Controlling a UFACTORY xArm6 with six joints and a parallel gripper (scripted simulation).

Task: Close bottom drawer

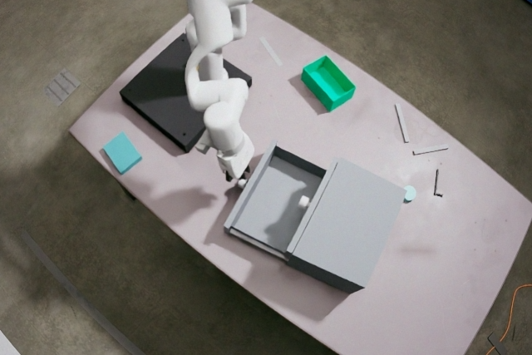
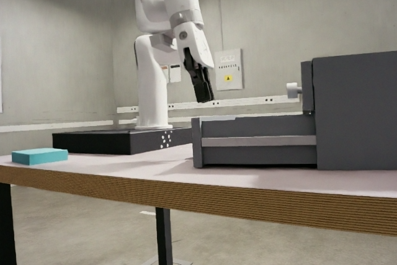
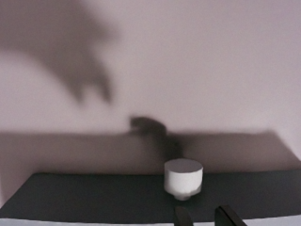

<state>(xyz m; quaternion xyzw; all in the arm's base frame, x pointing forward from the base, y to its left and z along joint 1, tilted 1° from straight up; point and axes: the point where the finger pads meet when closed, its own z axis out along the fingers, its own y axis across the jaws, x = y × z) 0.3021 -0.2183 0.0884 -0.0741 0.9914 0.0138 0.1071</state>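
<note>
Now: the bottom drawer 130 mm ahead of my hand, 20 mm to the left of it and 120 mm below it. From my hand the other things lie so: teal block (390 mm behind, 150 mm to the right, 130 mm below); grey cabinet (230 mm ahead, 40 mm to the left, 70 mm below); green bin (20 mm ahead, 460 mm to the left, 120 mm below).
</note>
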